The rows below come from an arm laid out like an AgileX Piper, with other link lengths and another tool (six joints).
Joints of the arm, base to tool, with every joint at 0 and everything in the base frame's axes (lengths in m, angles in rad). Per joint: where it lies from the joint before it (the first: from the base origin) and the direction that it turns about. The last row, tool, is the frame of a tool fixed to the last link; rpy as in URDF.
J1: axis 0 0 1 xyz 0 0 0.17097
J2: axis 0 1 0 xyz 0 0 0
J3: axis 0 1 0 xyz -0.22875 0 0.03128
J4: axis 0.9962 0 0.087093 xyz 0.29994 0 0.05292
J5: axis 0 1 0 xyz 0 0 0
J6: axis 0.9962 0 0.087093 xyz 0.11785 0 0.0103
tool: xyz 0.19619 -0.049 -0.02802 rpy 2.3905 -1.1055 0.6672
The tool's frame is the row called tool.
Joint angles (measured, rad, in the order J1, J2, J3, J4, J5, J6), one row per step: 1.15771 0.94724 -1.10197 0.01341 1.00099 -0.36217; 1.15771 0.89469 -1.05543 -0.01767 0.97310 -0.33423; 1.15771 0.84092 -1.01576 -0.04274 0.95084 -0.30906; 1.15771 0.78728 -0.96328 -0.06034 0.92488 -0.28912; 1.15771 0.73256 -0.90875 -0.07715 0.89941 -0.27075; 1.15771 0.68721 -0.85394 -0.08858 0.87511 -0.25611; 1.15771 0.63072 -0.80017 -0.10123 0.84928 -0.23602; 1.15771 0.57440 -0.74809 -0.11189 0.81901 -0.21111; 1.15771 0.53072 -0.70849 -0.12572 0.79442 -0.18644; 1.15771 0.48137 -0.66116 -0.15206 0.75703 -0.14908; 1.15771 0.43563 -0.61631 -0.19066 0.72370 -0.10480; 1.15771 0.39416 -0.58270 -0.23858 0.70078 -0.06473; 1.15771 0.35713 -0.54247 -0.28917 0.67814 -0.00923; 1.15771 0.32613 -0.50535 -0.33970 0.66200 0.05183; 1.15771 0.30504 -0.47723 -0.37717 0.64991 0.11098; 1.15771 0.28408 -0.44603 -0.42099 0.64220 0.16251
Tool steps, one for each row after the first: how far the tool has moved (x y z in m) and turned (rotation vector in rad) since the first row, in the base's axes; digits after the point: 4 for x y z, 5 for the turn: 0.0051 -0.0077 0.0036 0.02725 -0.02239 -0.02636; 0.0085 -0.0149 0.0094 0.05900 -0.04196 -0.04846; 0.0099 -0.0214 0.0089 0.08383 -0.05466 -0.06433; 0.0110 -0.0279 0.0073 0.10739 -0.06704 -0.07820; 0.0112 -0.0328 0.0013 0.12179 -0.07305 -0.08791; 0.0113 -0.0380 -0.0003 0.15053 -0.08121 -0.10066; 0.0111 -0.0416 -0.0008 0.18742 -0.08599 -0.11483; 0.0120 -0.0446 -0.0005 0.21799 -0.09141 -0.12903; 0.0151 -0.0475 0.0012 0.25922 -0.10276 -0.14956; 0.0200 -0.0518 0.0026 0.29489 -0.11831 -0.17390; 0.0263 -0.0577 0.0071 0.32389 -0.14419 -0.19653; 0.0321 -0.0635 0.0061 0.34851 -0.15748 -0.22568; 0.0374 -0.0694 0.0028 0.36799 -0.16372 -0.25726; 0.0406 -0.0734 -0.0013 0.38698 -0.15743 -0.28654; 0.0450 -0.0786 -0.0068 0.39483 -0.16115 -0.31245
